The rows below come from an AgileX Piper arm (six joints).
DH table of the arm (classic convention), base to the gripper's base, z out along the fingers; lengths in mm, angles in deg. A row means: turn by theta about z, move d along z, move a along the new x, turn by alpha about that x. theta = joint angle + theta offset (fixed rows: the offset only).
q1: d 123, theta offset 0, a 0, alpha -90
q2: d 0, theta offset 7.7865, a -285, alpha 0
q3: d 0, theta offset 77.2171, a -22, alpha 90
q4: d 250.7, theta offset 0, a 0, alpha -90
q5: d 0, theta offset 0, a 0, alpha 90
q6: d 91, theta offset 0, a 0, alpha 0
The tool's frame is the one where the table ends.
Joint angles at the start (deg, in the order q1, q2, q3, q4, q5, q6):
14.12 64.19 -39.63 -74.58 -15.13 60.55
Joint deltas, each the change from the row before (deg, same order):
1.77 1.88 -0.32 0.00 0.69 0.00
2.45 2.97 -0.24 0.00 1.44 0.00
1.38 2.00 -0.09 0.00 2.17 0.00
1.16 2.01 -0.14 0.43 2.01 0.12
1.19 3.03 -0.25 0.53 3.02 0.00
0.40 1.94 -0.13 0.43 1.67 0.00
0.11 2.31 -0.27 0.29 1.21 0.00
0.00 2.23 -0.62 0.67 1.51 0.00
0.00 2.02 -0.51 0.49 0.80 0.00
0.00 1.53 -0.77 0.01 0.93 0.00
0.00 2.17 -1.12 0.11 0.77 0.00
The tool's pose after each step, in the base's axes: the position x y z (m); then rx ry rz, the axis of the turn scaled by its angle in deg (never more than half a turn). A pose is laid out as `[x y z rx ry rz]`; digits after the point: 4 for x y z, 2 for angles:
[0.2315 0.0886 0.3008 -36.39 100.76 14.62]
[0.2373 0.0994 0.2884 -38.39 103.46 15.20]
[0.2416 0.1041 0.2787 -39.01 105.97 14.17]
[0.2459 0.1082 0.2692 -39.04 108.54 13.36]
[0.2527 0.1120 0.2548 -38.96 112.41 11.40]
[0.2571 0.1131 0.2454 -38.65 114.91 10.14]
[0.2625 0.1139 0.2348 -38.49 117.45 9.01]
[0.2687 0.1140 0.2262 -37.59 119.86 7.69]
[0.2737 0.1148 0.2180 -37.17 121.80 6.98]
[0.2787 0.1154 0.2135 -36.98 122.91 5.91]
[0.2855 0.1169 0.2071 -36.86 124.26 5.03]

